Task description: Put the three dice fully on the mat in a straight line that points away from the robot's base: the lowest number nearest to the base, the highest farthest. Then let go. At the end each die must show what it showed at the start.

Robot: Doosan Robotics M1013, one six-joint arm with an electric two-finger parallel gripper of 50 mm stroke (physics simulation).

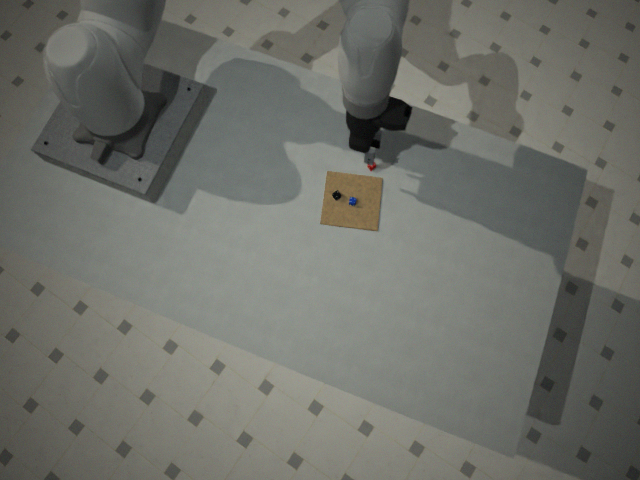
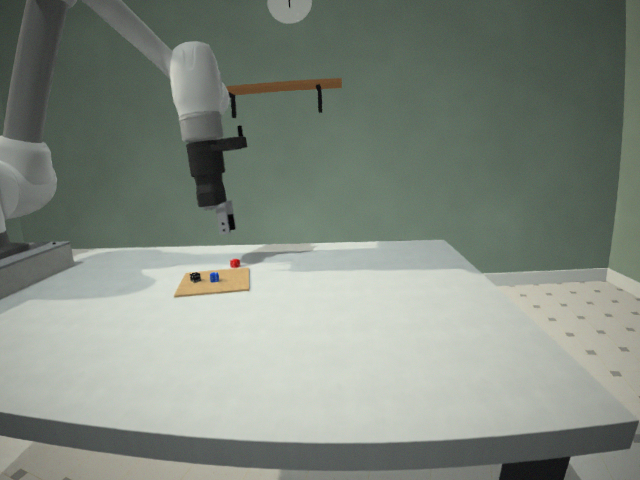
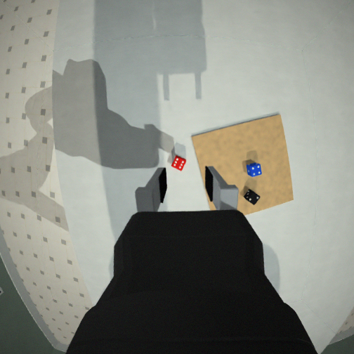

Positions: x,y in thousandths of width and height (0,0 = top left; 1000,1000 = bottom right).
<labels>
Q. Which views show the tan mat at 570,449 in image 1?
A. Image 1, image 2 and image 3: all of them.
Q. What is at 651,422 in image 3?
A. A tan mat.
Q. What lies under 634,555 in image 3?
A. The gripper.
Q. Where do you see a tan mat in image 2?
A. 360,584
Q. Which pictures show the gripper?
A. Image 1, image 2 and image 3: all of them.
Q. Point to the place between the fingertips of the gripper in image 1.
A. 582,322
</labels>
